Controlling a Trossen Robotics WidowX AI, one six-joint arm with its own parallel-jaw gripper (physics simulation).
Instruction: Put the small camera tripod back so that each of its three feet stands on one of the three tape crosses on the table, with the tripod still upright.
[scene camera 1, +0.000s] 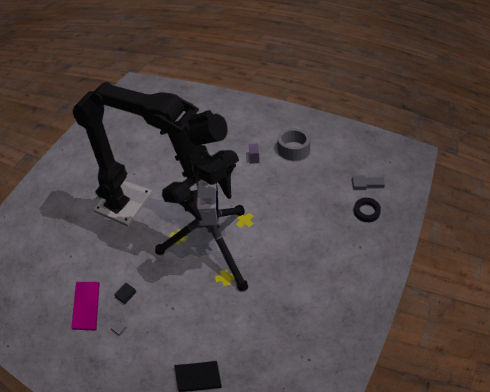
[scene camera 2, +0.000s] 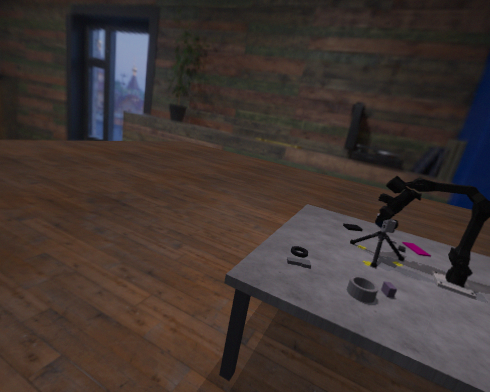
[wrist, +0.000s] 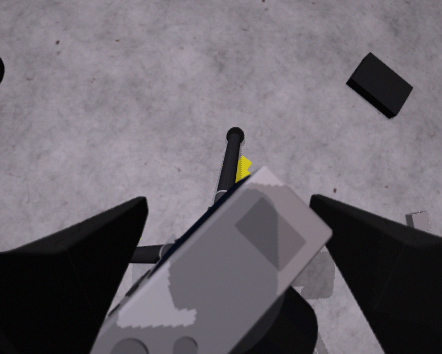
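Seen in the pictures: gripper, fingertip midpoint: (scene camera 1: 215, 209) (scene camera 2: 378, 219) (wrist: 229, 203); arm's base at its link origin: (scene camera 1: 116, 202) (scene camera 2: 454, 282).
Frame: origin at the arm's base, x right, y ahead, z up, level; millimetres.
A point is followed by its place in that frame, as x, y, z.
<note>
The tripod (scene camera 1: 230, 255) {8, 419, 56} (scene camera 2: 378, 250) {-110, 329, 54} (wrist: 228, 165) {8, 414, 61} stands upright on three spread black legs, with a grey camera (scene camera 1: 207, 212) {16, 376, 192} (scene camera 2: 389, 226) {-73, 319, 176} (wrist: 225, 260) {-21, 355, 204} on top. Its feet are beside the yellow tape crosses: one foot is past the near cross (scene camera 1: 225, 277) {33, 414, -12}, one past the left cross (scene camera 1: 178, 236) {29, 277, 57}, and one just behind the right cross (scene camera 1: 245, 220) {-148, 354, -12}. In the wrist view part of one cross (wrist: 243, 169) {41, 416, -12} shows beside a leg. My gripper (scene camera 1: 214, 206) {-12, 375, 175} (wrist: 229, 203) {-12, 375, 175} is open, its fingers on either side of the camera, which sits turned diagonally between them. Nothing is gripped.
A magenta rectangle (scene camera 1: 86, 306) {324, 168, -5}, a black block (scene camera 1: 125, 293) (wrist: 380, 86) and a black slab (scene camera 1: 197, 376) {311, 526, 1} lie towards the front. A purple block (scene camera 1: 254, 153) {-349, 257, 25}, a grey cylinder ring (scene camera 1: 294, 153) {-416, 354, 18}, a grey bar (scene camera 1: 368, 183) {-435, 596, 2} and a black ring (scene camera 1: 357, 210) {-322, 609, 1} lie behind and right.
</note>
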